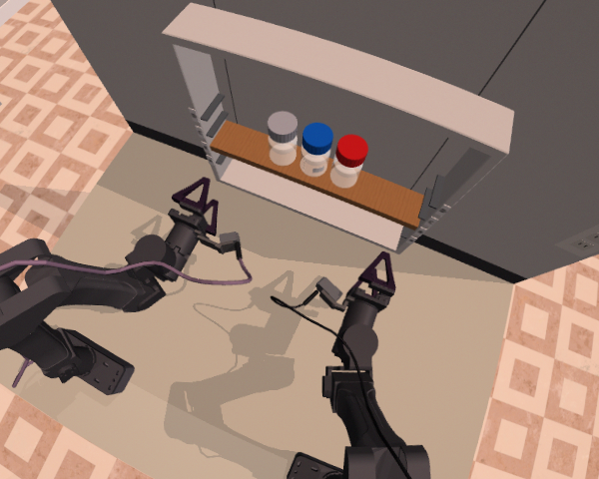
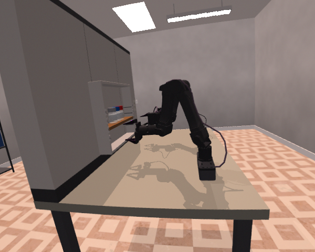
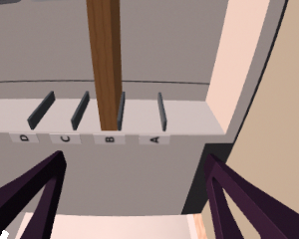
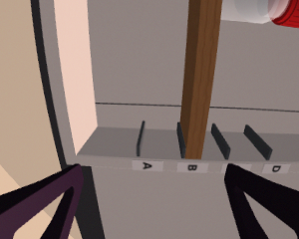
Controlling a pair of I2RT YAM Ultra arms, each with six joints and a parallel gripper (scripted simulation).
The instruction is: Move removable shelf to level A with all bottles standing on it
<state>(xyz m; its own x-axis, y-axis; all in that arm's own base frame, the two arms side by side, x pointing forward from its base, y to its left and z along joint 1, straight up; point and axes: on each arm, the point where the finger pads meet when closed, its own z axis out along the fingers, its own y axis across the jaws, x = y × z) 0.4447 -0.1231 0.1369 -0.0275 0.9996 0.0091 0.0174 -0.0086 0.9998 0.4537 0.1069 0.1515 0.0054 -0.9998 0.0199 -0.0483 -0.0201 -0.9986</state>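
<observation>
Right now my right hand is 120 mm short of the red-capped bottle, 140 mm to the right of it and 100 mm below it. Round my right hand: blue-capped bottle: 120 mm ahead, 200 mm to the left, 100 mm above; then shelf: 120 mm ahead, 190 mm to the left, 40 mm above; then white wall rack: 120 mm ahead, 190 mm to the left, 100 mm above.
The grey-capped bottle lies 130 mm ahead of my left hand, 110 mm to the right of it and 90 mm above it. The rest, counted from my left hand: blue-capped bottle (180 mm to the right, 130 mm ahead, 90 mm above); then shelf (190 mm to the right, 130 mm ahead, 30 mm above); then white wall rack (190 mm to the right, 130 mm ahead, 90 mm above).
</observation>
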